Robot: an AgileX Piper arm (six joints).
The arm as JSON. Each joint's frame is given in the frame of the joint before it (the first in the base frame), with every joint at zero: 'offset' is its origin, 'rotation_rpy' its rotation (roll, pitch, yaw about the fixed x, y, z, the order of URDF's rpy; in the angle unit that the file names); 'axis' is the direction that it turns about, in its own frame. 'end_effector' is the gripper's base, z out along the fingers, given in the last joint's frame.
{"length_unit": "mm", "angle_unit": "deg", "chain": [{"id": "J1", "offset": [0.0, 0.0, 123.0], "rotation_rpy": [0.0, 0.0, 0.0], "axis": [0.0, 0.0, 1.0]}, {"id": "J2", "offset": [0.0, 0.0, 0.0], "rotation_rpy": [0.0, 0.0, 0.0], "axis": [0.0, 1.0, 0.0]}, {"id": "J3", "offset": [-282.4, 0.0, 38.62], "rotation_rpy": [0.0, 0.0, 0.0], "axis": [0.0, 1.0, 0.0]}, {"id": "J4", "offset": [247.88, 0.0, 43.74], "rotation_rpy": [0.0, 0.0, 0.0], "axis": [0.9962, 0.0, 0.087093]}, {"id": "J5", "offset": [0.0, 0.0, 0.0], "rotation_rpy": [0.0, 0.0, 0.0], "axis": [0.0, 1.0, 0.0]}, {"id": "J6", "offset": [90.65, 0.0, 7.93], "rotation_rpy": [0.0, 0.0, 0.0], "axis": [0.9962, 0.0, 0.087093]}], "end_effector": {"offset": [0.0, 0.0, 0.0], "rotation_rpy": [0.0, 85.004, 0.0]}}
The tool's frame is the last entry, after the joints.
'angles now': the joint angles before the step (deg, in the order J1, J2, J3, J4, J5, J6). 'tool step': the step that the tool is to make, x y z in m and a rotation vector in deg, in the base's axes. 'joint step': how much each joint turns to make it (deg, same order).
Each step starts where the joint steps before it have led.
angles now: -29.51 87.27 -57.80 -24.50 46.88 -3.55
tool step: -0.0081 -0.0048 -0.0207 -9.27 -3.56 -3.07
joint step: 0.51 -0.15 7.38 -18.77 -9.01 19.90
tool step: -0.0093 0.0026 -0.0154 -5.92 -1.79 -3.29
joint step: 1.29 0.01 5.68 -16.63 -1.38 19.55
